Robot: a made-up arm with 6 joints. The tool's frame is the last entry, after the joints. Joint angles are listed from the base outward.
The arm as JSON. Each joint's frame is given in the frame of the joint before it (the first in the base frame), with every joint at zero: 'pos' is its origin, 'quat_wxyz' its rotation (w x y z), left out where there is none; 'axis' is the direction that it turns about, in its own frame. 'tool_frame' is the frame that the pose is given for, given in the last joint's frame.
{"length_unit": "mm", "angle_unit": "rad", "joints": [
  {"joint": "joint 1", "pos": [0.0, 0.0, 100.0], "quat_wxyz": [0.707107, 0.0, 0.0, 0.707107], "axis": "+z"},
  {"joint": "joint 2", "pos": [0.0, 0.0, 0.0], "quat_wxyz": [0.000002, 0.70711, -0.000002, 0.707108], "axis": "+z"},
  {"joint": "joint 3", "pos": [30.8, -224.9, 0.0], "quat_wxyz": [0.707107, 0.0, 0.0, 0.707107], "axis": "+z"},
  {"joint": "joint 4", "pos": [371.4, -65.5, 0.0], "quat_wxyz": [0.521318, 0.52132, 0.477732, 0.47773], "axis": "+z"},
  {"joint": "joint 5", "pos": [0.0, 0.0, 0.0], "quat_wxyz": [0.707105, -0.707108, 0.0, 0.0], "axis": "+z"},
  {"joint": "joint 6", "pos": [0.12, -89.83, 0.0], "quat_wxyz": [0.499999, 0.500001, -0.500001, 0.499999], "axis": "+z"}
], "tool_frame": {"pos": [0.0, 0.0, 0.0], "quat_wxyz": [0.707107, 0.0, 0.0, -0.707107]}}
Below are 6 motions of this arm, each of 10 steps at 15 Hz.
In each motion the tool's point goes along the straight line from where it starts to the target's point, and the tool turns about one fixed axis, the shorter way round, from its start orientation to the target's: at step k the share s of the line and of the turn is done. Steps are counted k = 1, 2, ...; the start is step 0. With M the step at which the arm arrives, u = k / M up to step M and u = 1 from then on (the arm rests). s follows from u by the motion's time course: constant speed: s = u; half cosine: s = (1 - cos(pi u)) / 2; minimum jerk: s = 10 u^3 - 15 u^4 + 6 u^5.
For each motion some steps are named. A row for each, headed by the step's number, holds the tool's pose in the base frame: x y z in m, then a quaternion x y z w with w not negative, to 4 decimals.
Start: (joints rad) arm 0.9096 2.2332 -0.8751 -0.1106 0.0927 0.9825
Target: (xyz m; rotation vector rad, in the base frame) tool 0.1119 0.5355 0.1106 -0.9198 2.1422 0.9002
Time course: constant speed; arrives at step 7
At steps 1, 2, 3, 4, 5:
1: 0.1869 0.2948 -0.1374 -0.0678 0.9848 0.1184 0.1072
2: 0.1744 0.3349 -0.0961 -0.1173 0.9696 0.1586 0.1447
3: 0.1619 0.3750 -0.0547 -0.1661 0.9488 0.1979 0.1814
4: 0.1494 0.4152 -0.0134 -0.2140 0.9227 0.2361 0.2171
5: 0.1369 0.4553 0.0279 -0.2607 0.8912 0.2730 0.2515

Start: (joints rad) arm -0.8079 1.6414 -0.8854 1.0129 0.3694 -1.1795
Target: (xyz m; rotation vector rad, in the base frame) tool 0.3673 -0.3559 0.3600 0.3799 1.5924 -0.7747
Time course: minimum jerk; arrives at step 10
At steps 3, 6, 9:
3: 0.3176 -0.2942 0.1002 0.2204 0.8787 -0.0870 0.4143
6: 0.3485 -0.3325 0.2615 0.1893 0.7760 -0.2457 0.5492
9: 0.3668 -0.3553 0.3573 0.1657 0.6942 -0.3342 0.6156

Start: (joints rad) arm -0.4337 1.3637 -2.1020 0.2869 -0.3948 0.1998
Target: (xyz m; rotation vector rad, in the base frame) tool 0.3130 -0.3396 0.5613 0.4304 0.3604 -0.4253
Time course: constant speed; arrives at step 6
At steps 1, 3, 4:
1: 0.2352 -0.1503 0.6837 0.1416 0.1466 -0.0302 0.9785
3: 0.2663 -0.2260 0.6348 0.1701 0.1593 -0.1020 0.9671
4: 0.2819 -0.2639 0.6103 0.1840 0.1653 -0.1376 0.9591

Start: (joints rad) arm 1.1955 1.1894 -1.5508 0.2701 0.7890 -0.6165
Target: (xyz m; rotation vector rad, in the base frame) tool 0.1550 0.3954 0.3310 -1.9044 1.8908 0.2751
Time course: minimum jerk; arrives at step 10
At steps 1, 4, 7, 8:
1: 0.1138 0.3350 0.4835 -0.6241 0.5186 0.2890 0.5080
4: 0.1266 0.3538 0.4360 -0.6550 0.5798 0.2334 0.4246
7: 0.1482 0.3855 0.3561 -0.6850 0.6631 0.1325 0.2710
8: 0.1526 0.3919 0.3399 -0.6877 0.6767 0.1113 0.2383

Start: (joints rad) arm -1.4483 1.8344 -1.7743 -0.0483 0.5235 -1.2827
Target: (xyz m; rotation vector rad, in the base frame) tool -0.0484 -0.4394 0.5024 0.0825 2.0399 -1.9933
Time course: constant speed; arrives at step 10
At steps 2, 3, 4, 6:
2: 0.0416 -0.5184 0.3480 0.0534 0.8310 -0.5453 0.0962
3: 0.0303 -0.5085 0.3673 0.0504 0.8173 -0.5648 0.1024
4: 0.0191 -0.4986 0.3866 0.0474 0.8030 -0.5840 0.1085
6: -0.0034 -0.4789 0.4252 0.0412 0.7731 -0.6214 0.1205

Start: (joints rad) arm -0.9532 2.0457 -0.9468 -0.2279 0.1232 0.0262
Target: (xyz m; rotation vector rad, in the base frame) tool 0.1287 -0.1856 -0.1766 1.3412 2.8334 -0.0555
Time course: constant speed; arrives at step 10
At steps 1, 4, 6, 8, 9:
1: 0.2171 -0.3100 -0.1045 0.3691 0.9081 -0.1190 0.1582
4: 0.1876 -0.2686 -0.1285 0.3903 0.9104 -0.0856 0.1069
6: 0.1680 -0.2409 -0.1445 0.4036 0.9099 -0.0630 0.0724
8: 0.1483 -0.2133 -0.1606 0.4161 0.9076 -0.0404 0.0378
9: 0.1385 -0.1994 -0.1686 0.4220 0.9059 -0.0291 0.0205

